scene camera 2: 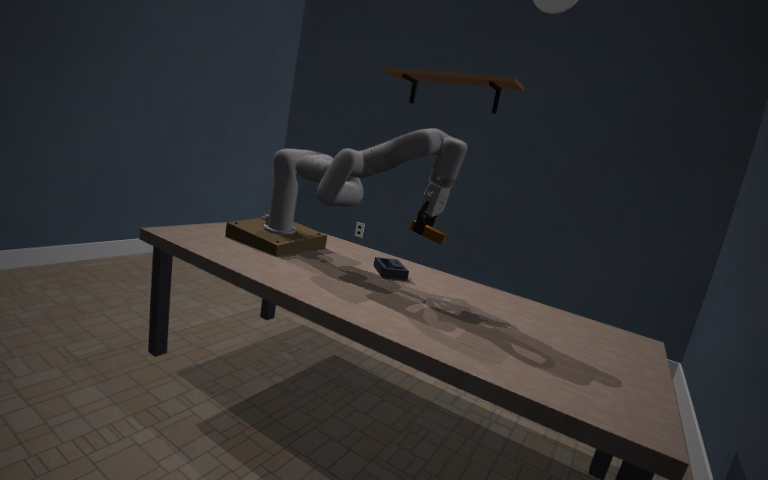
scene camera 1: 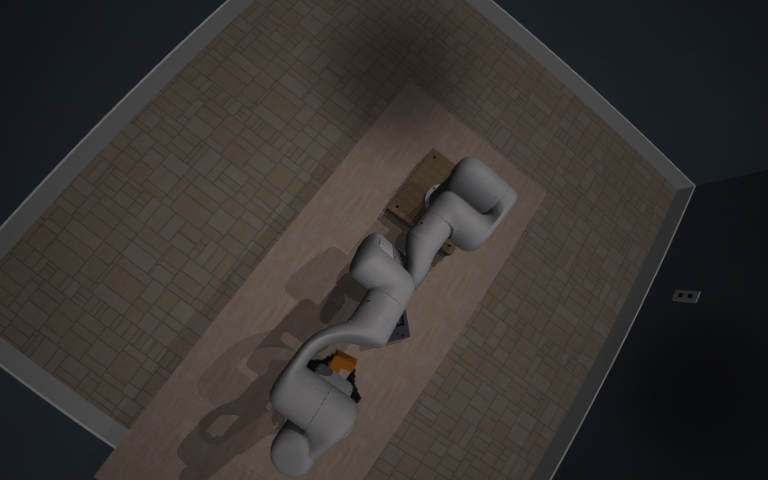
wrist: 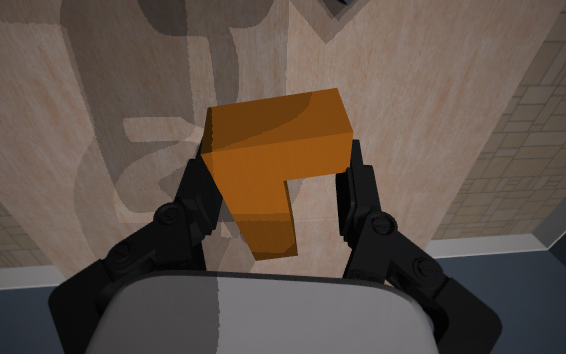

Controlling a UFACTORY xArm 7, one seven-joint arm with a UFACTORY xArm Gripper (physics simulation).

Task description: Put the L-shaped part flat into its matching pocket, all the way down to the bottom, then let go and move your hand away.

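Frame: origin at the arm's base, x ahead, y left, z up, level; metres.
Seen in the pictures: gripper, fingertip midpoint: [scene camera 2: 422,230] [scene camera 1: 341,365] [wrist: 281,155]; arm's base, link origin: [scene camera 2: 279,229].
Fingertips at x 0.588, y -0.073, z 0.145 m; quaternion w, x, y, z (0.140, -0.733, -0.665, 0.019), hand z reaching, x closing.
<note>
Pixels of each thing's top centre, then the offset from my fingertips to it. Level surfaces: height alone.
- orange L-shaped part, top centre: [wrist: 294,230] [scene camera 1: 336,379] [scene camera 2: 431,222] 0.024 m ahead, 0.001 m left, 0.031 m up
- dark blue-grey pocket block, top centre: [scene camera 1: 388,328] [scene camera 2: 391,263] 0.119 m back, 0.110 m left, 0.164 m down
- wooden table, surface height: 0.200 m down
The orange L-shaped part [scene camera 1: 343,361] [scene camera 2: 434,233] [wrist: 250,175] is in the air, well above the table, and slants down to the right in scene camera 2. My gripper [scene camera 1: 339,370] [scene camera 2: 424,224] [wrist: 281,155] is shut on it, with one black finger on each side of its wide end. The narrower leg points back toward the gripper body in the wrist view. The dark blue-grey pocket block [scene camera 1: 402,331] [scene camera 2: 394,273] lies on the table, apart from the part and nearer the robot base. The arm hides most of the block in scene camera 1. Its pocket's shape is hard to make out.
The wooden table [scene camera 1: 430,316] [scene camera 2: 611,362] [wrist: 400,90] carries the brown base board [scene camera 1: 416,183] [scene camera 2: 294,244] of the arm. Shadows of the arm fall across the table. A wall shelf [scene camera 2: 453,78] hangs behind and above the arm.
</note>
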